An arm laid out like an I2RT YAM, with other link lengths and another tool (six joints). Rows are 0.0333 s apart.
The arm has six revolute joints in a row. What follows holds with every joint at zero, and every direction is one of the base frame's.
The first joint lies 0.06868 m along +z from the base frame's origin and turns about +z.
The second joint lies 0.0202 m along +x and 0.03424 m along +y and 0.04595 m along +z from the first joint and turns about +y.
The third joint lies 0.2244 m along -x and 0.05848 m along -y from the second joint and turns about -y.
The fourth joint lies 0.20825 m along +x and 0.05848 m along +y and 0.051 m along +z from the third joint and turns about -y.
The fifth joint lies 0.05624 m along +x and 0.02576 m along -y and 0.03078 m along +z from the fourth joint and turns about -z.
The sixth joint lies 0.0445 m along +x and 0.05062 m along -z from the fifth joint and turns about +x.
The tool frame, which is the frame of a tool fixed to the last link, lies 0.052 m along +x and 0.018 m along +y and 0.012 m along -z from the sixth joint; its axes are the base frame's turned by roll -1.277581, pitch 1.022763 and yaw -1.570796 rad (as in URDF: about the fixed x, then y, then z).
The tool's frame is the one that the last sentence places.
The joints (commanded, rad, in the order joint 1, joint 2, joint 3, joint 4, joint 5, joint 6), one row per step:
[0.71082, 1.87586, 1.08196, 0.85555, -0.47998, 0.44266]
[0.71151, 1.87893, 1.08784, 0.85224, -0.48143, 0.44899]
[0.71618, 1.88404, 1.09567, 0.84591, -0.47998, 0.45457]
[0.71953, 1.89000, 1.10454, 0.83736, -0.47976, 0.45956]
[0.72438, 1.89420, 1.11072, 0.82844, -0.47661, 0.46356]
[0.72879, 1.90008, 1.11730, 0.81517, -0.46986, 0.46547]
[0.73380, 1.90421, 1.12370, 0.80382, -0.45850, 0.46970]
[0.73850, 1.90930, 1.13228, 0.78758, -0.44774, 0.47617]
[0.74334, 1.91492, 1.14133, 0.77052, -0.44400, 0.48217]
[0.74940, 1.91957, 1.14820, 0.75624, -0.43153, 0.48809]
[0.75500, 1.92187, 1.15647, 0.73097, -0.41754, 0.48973]
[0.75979, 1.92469, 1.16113, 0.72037, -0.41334, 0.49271]
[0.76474, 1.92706, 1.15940, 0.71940, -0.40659, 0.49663]
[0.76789, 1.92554, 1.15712, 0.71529, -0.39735, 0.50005]
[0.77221, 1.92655, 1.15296, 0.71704, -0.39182, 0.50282]
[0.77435, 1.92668, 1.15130, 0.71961, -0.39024, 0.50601]
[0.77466, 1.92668, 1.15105, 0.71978, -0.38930, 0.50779]
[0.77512, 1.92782, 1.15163, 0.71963, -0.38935, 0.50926]
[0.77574, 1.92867, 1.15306, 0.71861, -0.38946, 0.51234]
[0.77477, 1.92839, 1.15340, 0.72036, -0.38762, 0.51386]
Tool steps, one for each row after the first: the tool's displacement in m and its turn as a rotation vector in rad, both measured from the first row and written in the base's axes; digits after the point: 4 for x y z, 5 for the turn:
[0.0003, 0.0008, 0.0004, 0.00194, 0.00619, 0.00248]
[0.0000, 0.0029, 0.0002, 0.00168, 0.01417, 0.00599]
[0.0001, 0.0048, -0.0004, -0.00020, 0.02307, 0.00934]
[-0.0005, 0.0066, -0.0011, -0.00321, 0.03212, 0.01118]
[-0.0004, 0.0084, -0.0030, -0.01057, 0.04352, 0.00881]
[-0.0002, 0.0102, -0.0040, -0.01466, 0.05447, 0.00254]
[0.0001, 0.0120, -0.0053, -0.02050, 0.07010, -0.00347]
[-0.0002, 0.0141, -0.0068, -0.02751, 0.08570, -0.00244]
[-0.0003, 0.0161, -0.0082, -0.03329, 0.10004, -0.00895]
[-0.0003, 0.0177, -0.0099, -0.04574, 0.11550, -0.01776]
[-0.0011, 0.0193, -0.0109, -0.05083, 0.12444, -0.01735]
[-0.0022, 0.0204, -0.0125, -0.05297, 0.13154, -0.01927]
[-0.0028, 0.0206, -0.0131, -0.05500, 0.13801, -0.02548]
[-0.0040, 0.0213, -0.0146, -0.05648, 0.14281, -0.02680]
[-0.0047, 0.0217, -0.0147, -0.05480, 0.14513, -0.02621]
[-0.0048, 0.0218, -0.0148, -0.05417, 0.14681, -0.02684]
[-0.0048, 0.0220, -0.0150, -0.05414, 0.14866, -0.02635]
[-0.0049, 0.0223, -0.0150, -0.05332, 0.15180, -0.02564]
[-0.0043, 0.0221, -0.0145, -0.05091, 0.15153, -0.02836]

